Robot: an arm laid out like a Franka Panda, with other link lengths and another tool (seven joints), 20 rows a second.
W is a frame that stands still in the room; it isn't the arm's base.
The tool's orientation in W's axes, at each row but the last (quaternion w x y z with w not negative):
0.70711 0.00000 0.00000 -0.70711
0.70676 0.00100 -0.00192 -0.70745
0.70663 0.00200 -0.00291 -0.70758
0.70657 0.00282 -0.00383 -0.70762
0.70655 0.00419 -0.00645 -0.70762
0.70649 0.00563 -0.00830 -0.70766
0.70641 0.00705 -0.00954 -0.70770
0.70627 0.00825 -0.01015 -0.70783
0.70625 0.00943 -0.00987 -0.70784
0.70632 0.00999 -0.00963 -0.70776
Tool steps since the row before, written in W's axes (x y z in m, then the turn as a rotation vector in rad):
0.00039 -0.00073 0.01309 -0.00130 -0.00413 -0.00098
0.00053 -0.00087 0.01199 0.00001 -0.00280 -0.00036
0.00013 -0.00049 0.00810 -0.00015 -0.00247 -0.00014
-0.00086 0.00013 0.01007 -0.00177 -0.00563 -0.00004
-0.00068 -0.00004 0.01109 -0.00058 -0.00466 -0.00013
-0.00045 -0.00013 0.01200 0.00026 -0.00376 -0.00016
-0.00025 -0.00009 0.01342 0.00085 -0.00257 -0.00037
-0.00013 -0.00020 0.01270 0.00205 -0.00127 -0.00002
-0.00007 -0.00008 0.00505 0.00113 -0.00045 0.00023
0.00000 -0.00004 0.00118 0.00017 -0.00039 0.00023
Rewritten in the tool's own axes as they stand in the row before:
0.00073 0.00039 0.01309 0.00413 -0.00130 -0.00098
0.00089 0.00058 0.01199 0.00280 0.00001 -0.00036
0.00050 0.00019 0.00810 0.00247 -0.00015 -0.00014
-0.00011 -0.00077 0.01008 0.00563 -0.00176 -0.00003
0.00008 -0.00051 0.01110 0.00466 -0.00057 -0.00014
0.00018 -0.00021 0.01201 0.00376 0.00026 -0.00018
0.00014 0.00007 0.01342 0.00257 0.00085 -0.00040
0.00023 0.00020 0.01270 0.00127 0.00205 -0.00008
0.00008 0.00007 0.00505 0.00045 0.00114 0.00020
0.00004 0.00003 0.00118 0.00039 0.00018 0.00023

